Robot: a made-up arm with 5 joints.
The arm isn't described. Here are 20 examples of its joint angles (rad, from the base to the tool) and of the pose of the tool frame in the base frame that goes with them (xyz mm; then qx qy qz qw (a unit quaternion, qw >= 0)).
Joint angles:
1: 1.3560 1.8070 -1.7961 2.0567 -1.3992
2: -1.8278 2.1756 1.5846 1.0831 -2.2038
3: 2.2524 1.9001 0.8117 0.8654 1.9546
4: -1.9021 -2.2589 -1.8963 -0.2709 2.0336
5: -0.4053 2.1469 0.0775 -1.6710 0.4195
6: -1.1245 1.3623 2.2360 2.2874 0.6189
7: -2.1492 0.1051 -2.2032 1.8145 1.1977
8: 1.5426 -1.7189 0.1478 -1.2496 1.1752
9: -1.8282 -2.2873 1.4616 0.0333 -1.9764
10: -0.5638 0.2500 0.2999 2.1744 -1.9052
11: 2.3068 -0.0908 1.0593 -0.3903 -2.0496
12: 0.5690 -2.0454 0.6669 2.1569 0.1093
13: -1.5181 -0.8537 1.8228 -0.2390 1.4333
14: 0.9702 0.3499 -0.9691 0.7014 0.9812
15: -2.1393 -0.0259 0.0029 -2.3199 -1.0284
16: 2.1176 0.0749 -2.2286 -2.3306 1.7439
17: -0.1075 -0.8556 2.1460 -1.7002 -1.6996
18: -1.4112 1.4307 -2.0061 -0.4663 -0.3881
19: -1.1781 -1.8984 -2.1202 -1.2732 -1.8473
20: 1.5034 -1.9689 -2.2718 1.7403 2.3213
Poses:
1: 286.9 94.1 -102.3 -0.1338 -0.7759 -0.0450 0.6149
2: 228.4 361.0 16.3 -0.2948 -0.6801 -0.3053 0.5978
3: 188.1 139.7 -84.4 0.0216 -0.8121 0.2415 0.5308
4: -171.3 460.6 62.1 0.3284 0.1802 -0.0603 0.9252
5: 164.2 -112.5 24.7 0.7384 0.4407 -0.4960 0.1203
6: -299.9 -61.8 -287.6 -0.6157 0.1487 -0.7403 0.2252
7: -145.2 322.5 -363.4 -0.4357 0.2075 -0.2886 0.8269
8: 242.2 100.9 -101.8 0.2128 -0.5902 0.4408 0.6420
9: -98.1 488.9 214.5 -0.1352 -0.9077 -0.2507 0.3082
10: -113.6 -27.5 -460.9 -0.4445 -0.6398 0.3432 0.5247
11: 595.9 -28.6 -228.4 0.6998 0.5536 -0.4218 0.1610
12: -237.8 -393.0 203.2 -0.4226 0.7168 0.3855 0.3986
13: -292.7 6.5 -287.6 -0.2387 -0.1302 0.9598 0.0699
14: -167.4 -279.4 -143.3 0.4925 -0.1038 0.7267 0.4676
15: -238.9 197.9 -497.1 -0.2897 -0.3891 0.6883 0.5394
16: 461.6 -207.2 -169.2 -0.7844 -0.2977 0.4790 0.2581
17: -438.8 -91.8 24.4 0.4554 -0.7014 0.0606 0.5450
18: -324.2 -60.1 170.0 -0.0638 0.5874 0.7822 0.1978
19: -149.3 -198.2 7.4 -0.8340 -0.2951 -0.4367 0.1631
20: 287.5 -420.7 47.1 -0.8654 -0.0040 0.4964 0.0684
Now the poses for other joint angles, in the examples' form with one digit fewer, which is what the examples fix.
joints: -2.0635 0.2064 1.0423 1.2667 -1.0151
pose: 61 533 -289 0.027 0.021 -0.317 0.948
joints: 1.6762 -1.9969 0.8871 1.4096 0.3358
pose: 211 -382 -58 -0.710 0.208 0.451 0.500
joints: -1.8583 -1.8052 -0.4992 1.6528 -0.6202
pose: -563 319 132 -0.199 0.699 0.362 0.584
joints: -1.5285 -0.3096 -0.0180 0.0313 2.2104
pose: -271 134 71 0.596 -0.554 -0.393 0.429
